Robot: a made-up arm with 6 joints.
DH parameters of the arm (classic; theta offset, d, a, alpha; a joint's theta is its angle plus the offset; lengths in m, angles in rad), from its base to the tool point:
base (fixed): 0 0 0 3.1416
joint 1: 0 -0.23 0.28 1.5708
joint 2: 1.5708 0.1 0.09 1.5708
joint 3: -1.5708 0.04 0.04 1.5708
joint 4: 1.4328 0 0.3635 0
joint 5: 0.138 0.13 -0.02 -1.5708
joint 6: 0 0 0.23 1.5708
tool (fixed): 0 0.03 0 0
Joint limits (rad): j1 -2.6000..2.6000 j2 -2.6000..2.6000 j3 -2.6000..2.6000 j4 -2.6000..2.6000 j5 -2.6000..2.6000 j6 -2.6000..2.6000
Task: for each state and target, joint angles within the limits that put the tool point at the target. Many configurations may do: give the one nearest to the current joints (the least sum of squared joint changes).
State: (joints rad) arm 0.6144 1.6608 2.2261 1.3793 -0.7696 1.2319
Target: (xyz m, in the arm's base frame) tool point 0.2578 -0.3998 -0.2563
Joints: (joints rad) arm 0.9321 1.2999 2.1765 0.7572 -0.6226 0.6041
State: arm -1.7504 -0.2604 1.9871 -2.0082 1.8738 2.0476
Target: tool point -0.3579 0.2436 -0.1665
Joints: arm -1.5506 -0.3976 2.0956 -1.9205 1.8320 1.8902
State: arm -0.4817 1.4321 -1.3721 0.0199 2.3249 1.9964
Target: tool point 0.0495 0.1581 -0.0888
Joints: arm -0.9301 1.4760 -1.2222 0.2392 2.4443 1.1210
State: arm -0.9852 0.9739 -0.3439 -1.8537 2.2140 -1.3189
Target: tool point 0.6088 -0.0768 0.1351
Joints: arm -0.3877 1.4736 0.0612 -1.2514 2.1611 -1.2584
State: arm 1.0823 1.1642 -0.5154 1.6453 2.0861 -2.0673
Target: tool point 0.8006 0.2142 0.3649
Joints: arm 0.3573 0.1839 0.0209 1.2466 2.4552 -2.2691
